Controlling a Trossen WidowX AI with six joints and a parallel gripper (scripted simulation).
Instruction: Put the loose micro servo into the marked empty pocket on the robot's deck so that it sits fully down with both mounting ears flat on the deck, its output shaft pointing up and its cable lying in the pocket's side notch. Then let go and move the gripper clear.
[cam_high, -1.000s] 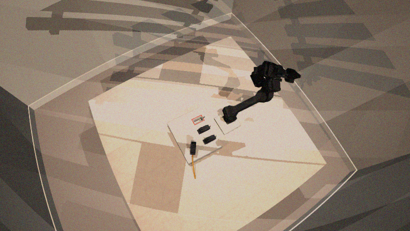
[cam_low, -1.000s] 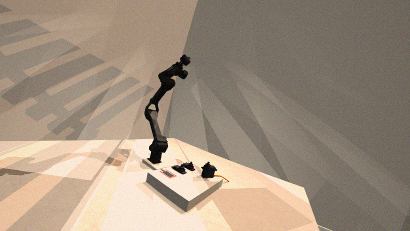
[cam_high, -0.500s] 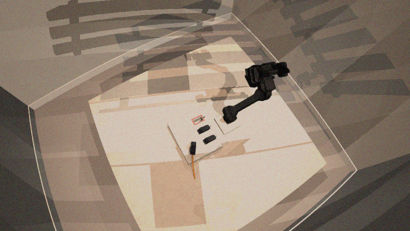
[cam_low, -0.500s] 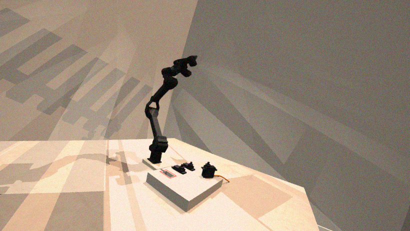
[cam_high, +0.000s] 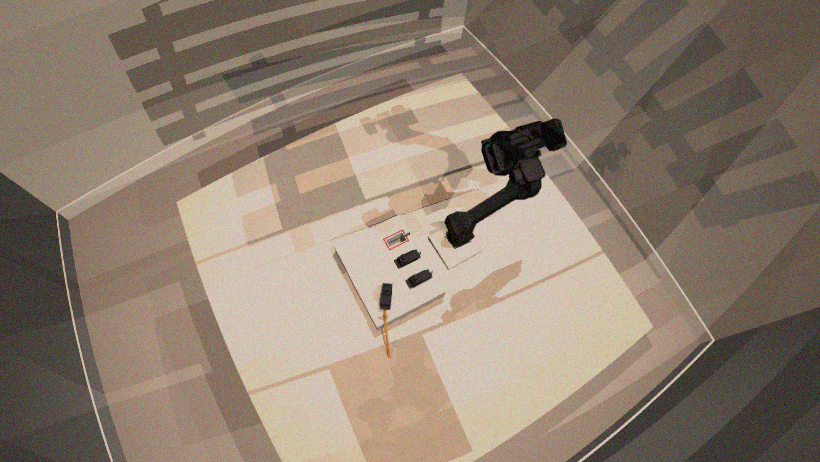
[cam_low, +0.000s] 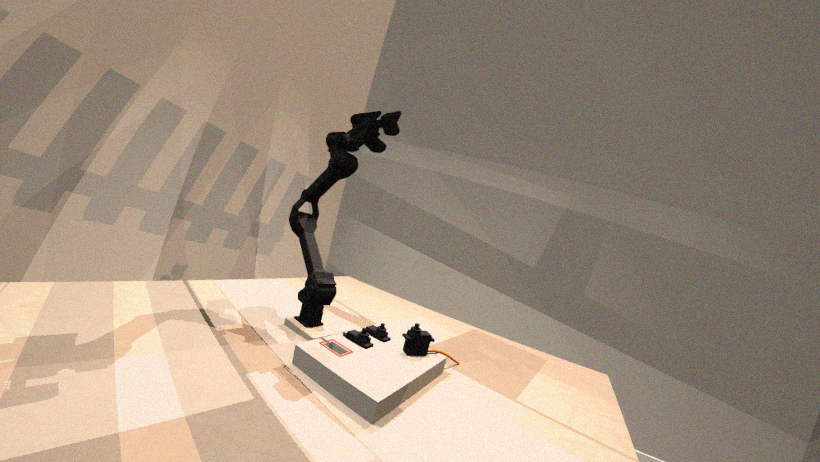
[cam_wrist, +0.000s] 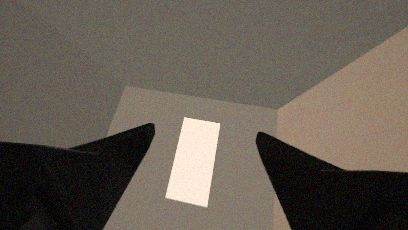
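My gripper tip is 690 mm above the deck, 310 mm short of it and 120 mm to the left of it.
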